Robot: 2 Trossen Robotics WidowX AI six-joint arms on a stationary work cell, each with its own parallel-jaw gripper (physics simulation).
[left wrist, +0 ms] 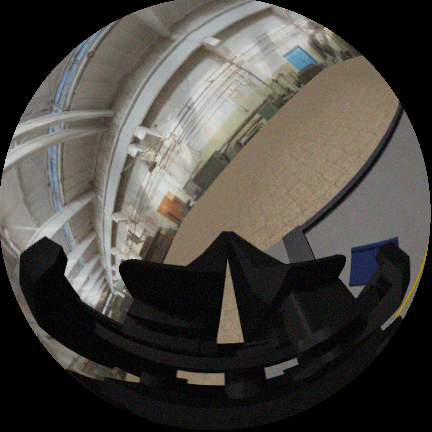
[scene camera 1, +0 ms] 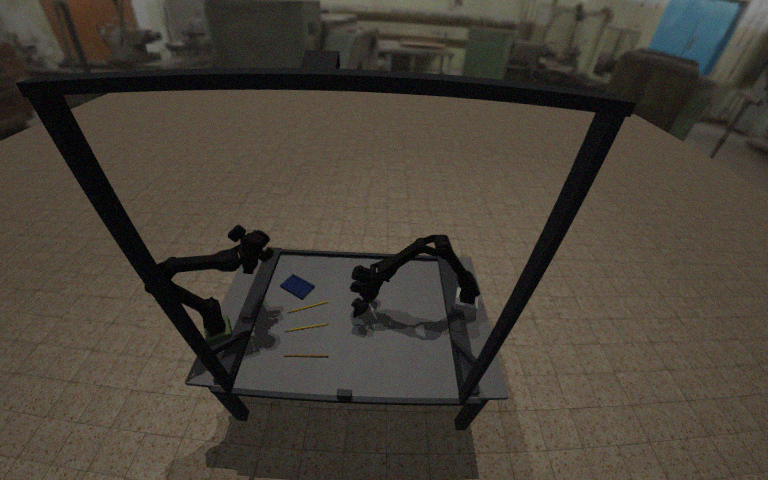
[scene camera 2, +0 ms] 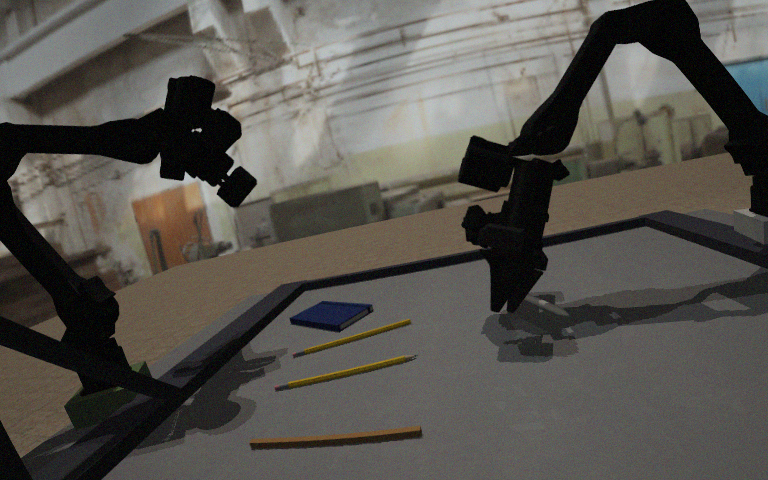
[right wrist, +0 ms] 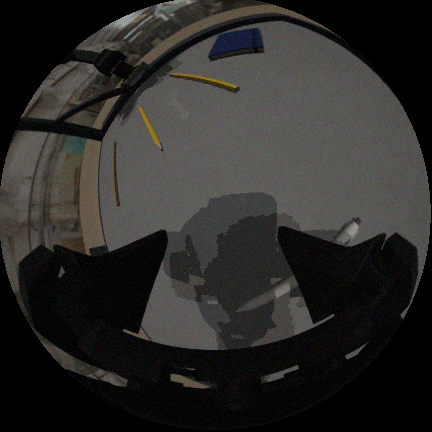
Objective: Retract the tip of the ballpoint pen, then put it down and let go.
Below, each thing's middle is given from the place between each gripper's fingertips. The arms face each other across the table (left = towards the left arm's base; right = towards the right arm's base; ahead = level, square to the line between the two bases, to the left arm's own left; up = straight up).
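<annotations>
The blue notebook [scene camera 2: 335, 316] is 1 cm below my right hand, 27 cm to the left of it and 20 cm ahead of it. Going by their middles, the notebook is the nearest to my right hand of the things named here. As for the green arm mount [scene camera 2: 89, 410], it sits 59 cm to the left of my right hand and 2 cm behind it.
Counted from my left hand, the blue notebook is 140 mm to the right, 40 mm behind and 320 mm below. The green arm mount, from that same left hand, is 180 mm to the left, 260 mm behind and 300 mm below. By its middle, the mount is nearer to my left hand than to my right hand.
</annotations>
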